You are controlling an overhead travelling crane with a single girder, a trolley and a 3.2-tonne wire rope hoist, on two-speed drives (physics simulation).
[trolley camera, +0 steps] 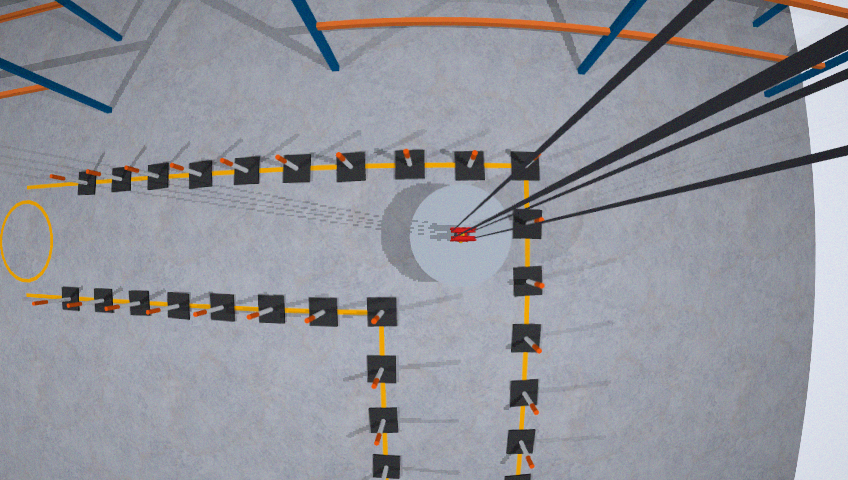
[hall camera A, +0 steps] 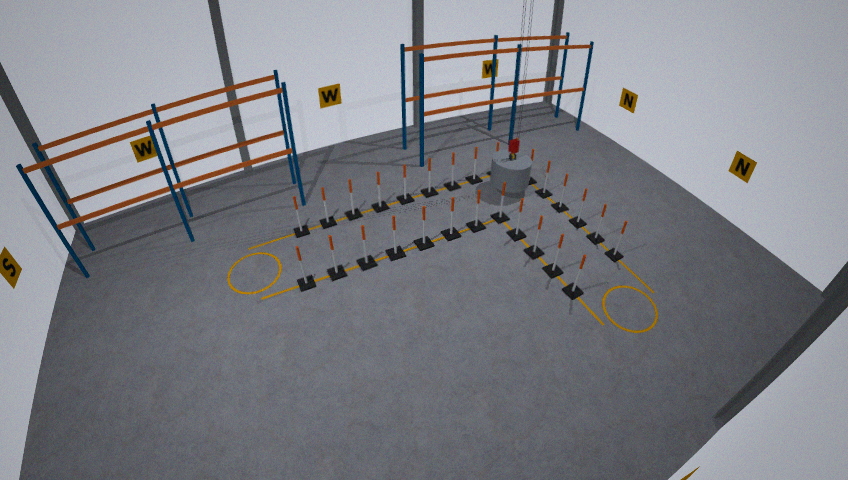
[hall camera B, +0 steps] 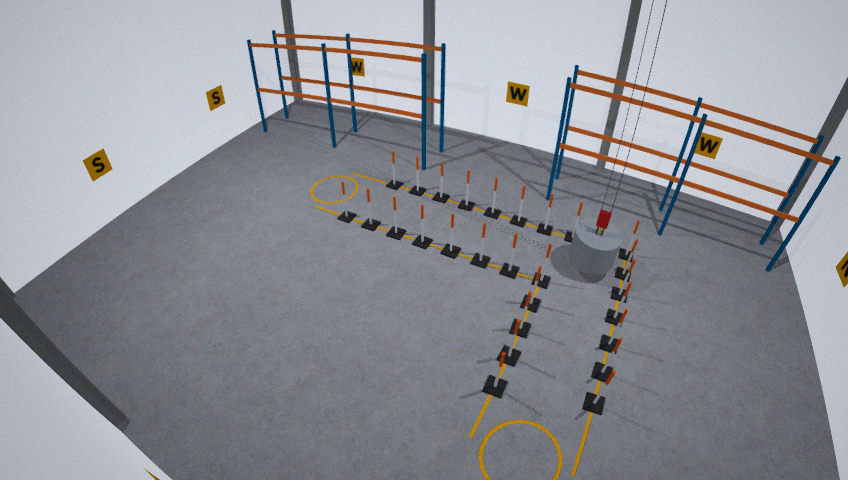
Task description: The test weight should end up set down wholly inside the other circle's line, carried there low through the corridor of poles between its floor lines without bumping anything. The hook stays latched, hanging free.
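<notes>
The grey test weight (hall camera A: 510,179) (hall camera B: 595,255) (trolley camera: 440,255) hangs upright, low above the floor, at the corridor's corner. My hook (hall camera A: 512,156) (hall camera B: 600,230) (trolley camera: 462,235), under its red block, is shut on the weight's top; the latch is too small to see. In the trolley view the weight's right edge is close to a pole base (trolley camera: 527,224) on the outer line, and the inner corner pole base (trolley camera: 382,311) is at lower left. One yellow circle (hall camera A: 255,253) (hall camera B: 310,190) (trolley camera: 52,240) lies at the far-left corridor end; another (hall camera A: 603,305) (hall camera B: 519,421) lies at the other end.
Orange-tipped poles on black bases stand along both yellow floor lines (trolley camera: 440,165), in an L shape. Two blue and orange racks stand along the W wall: one rack (hall camera A: 170,180) (hall camera B: 423,113) on the S side, another rack (hall camera A: 421,113) (hall camera B: 682,174) on the N side behind the corner.
</notes>
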